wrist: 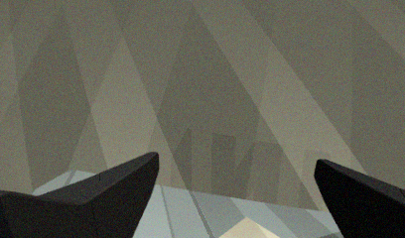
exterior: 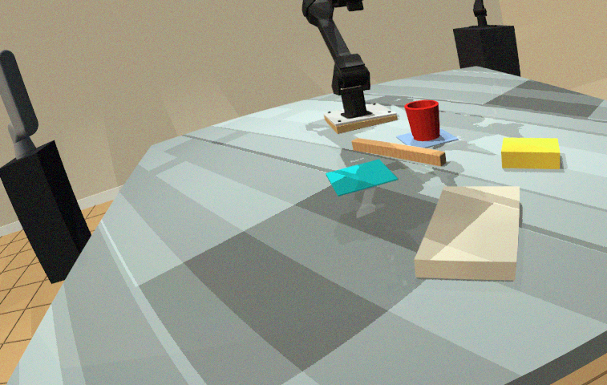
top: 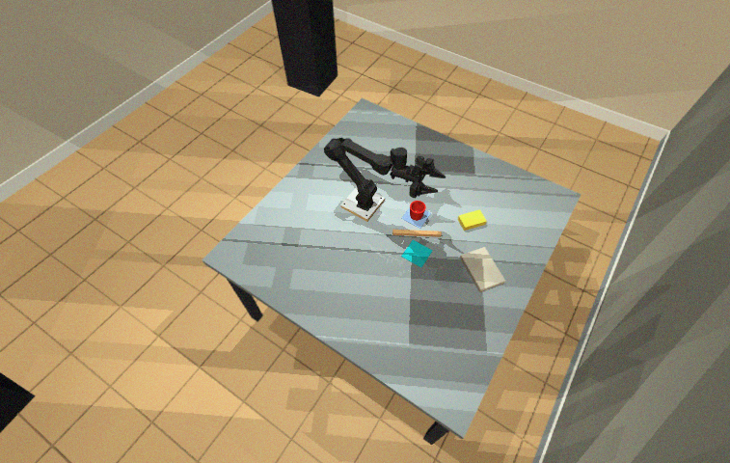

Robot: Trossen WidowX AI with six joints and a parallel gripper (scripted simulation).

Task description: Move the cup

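The red cup lies 310 mm below my gripper tip, 90 mm behind it and 50 mm to the left of it. Round my gripper tip: cyan pad: 360 mm below, 140 mm to the right; then wooden bar: 350 mm below, 50 mm behind, 40 mm to the right; then pale blue pad: 360 mm below, 90 mm behind, 50 mm to the left.
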